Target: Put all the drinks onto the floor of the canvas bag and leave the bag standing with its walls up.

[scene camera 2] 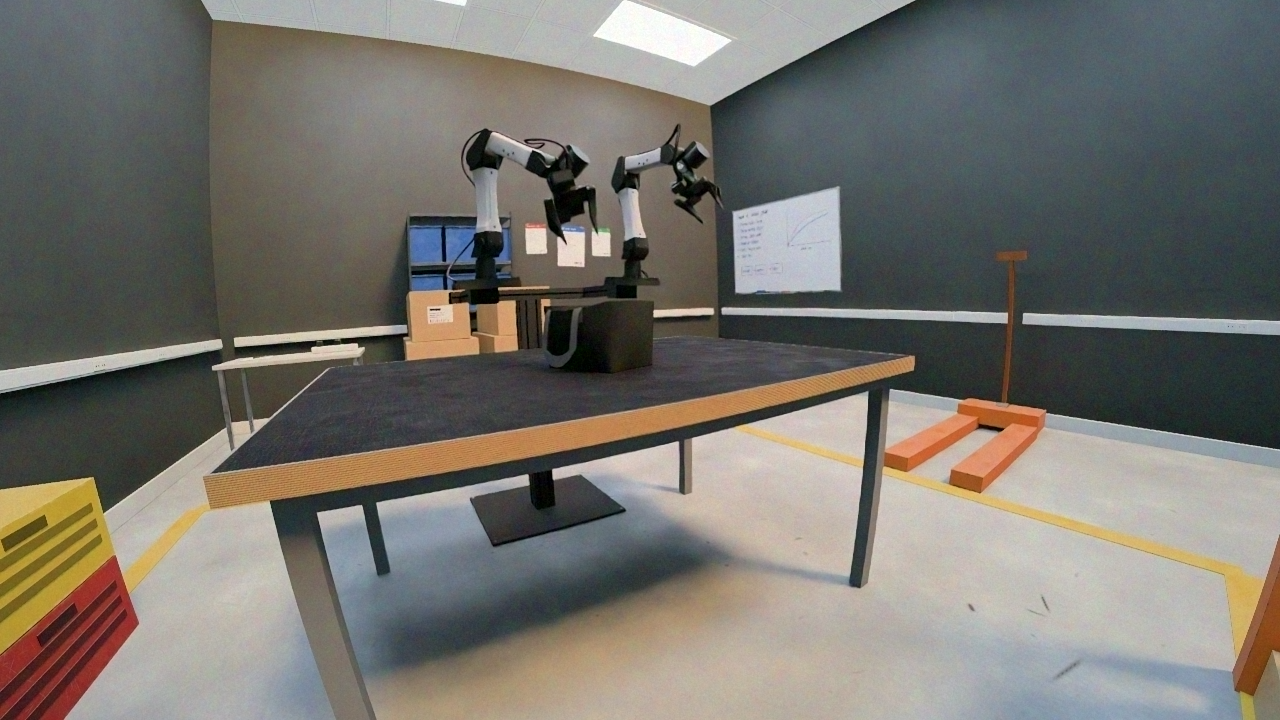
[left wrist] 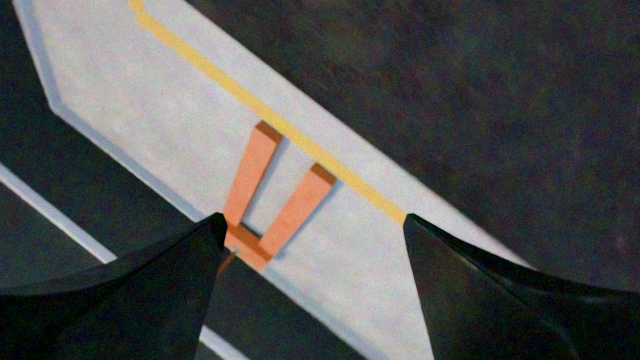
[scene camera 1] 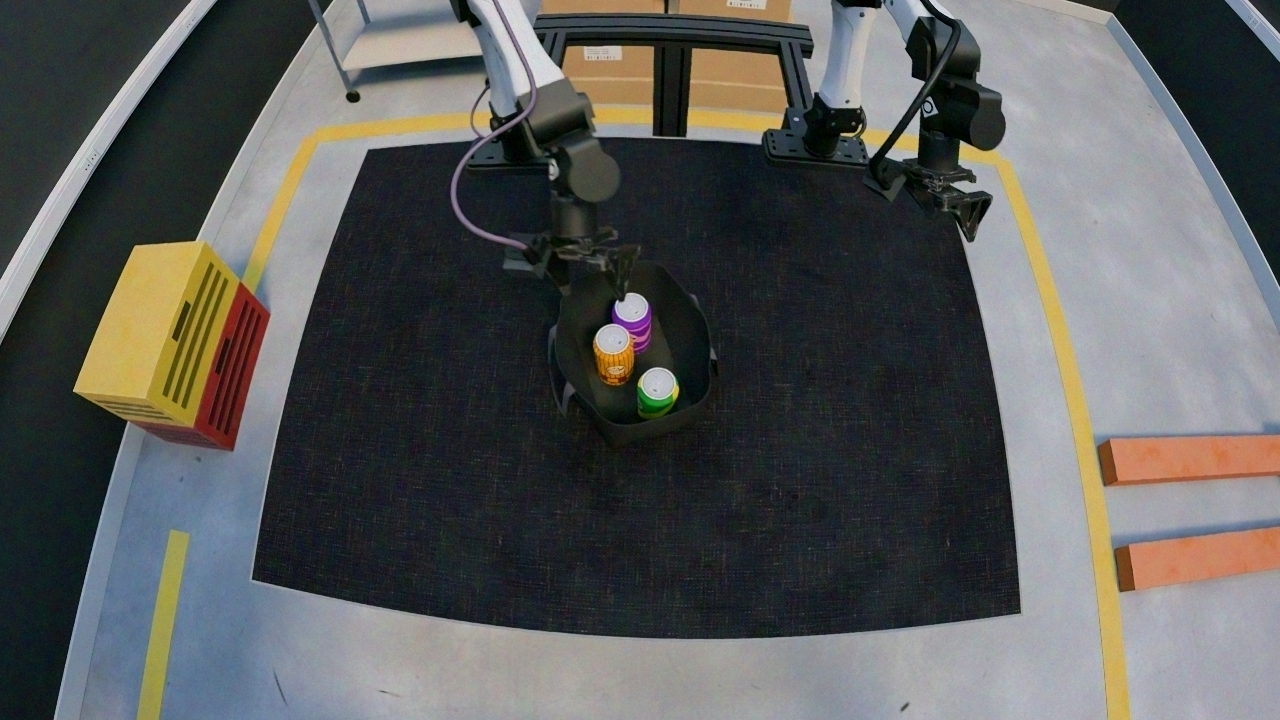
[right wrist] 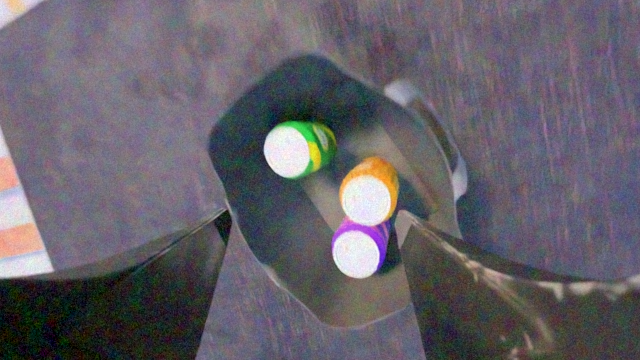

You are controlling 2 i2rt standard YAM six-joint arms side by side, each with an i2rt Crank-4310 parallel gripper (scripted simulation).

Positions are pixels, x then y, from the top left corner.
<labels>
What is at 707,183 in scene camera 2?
My left gripper.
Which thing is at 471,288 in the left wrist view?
My left gripper.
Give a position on a dark canvas bag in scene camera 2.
611,336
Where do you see a dark canvas bag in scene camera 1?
At 588,308
</labels>
